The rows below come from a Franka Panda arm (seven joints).
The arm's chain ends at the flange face. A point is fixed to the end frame.
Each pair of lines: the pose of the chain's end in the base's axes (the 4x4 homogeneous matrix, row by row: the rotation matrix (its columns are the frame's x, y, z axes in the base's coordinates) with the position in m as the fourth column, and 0 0 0 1 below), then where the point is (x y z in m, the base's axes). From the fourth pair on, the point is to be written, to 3 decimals.
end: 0.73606 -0.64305 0.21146 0.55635; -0.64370 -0.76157 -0.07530 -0.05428; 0.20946 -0.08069 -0.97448 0.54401; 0 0 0 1
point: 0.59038 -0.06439 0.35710
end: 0.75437 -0.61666 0.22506 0.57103; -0.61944 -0.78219 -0.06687 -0.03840; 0.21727 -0.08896 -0.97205 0.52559; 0 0 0 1
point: 0.60753 -0.04711 0.33907
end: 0.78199 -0.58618 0.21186 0.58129; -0.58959 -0.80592 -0.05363 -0.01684; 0.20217 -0.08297 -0.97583 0.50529; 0 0 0 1
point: 0.61509 -0.02328 0.31817
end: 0.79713 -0.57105 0.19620 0.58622; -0.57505 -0.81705 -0.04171 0.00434; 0.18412 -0.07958 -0.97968 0.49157; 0 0 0 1
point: 0.617 0.000 0.304
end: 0.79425 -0.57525 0.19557 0.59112; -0.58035 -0.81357 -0.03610 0.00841; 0.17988 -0.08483 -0.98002 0.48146; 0 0 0 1
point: 0.622 0.005 0.294
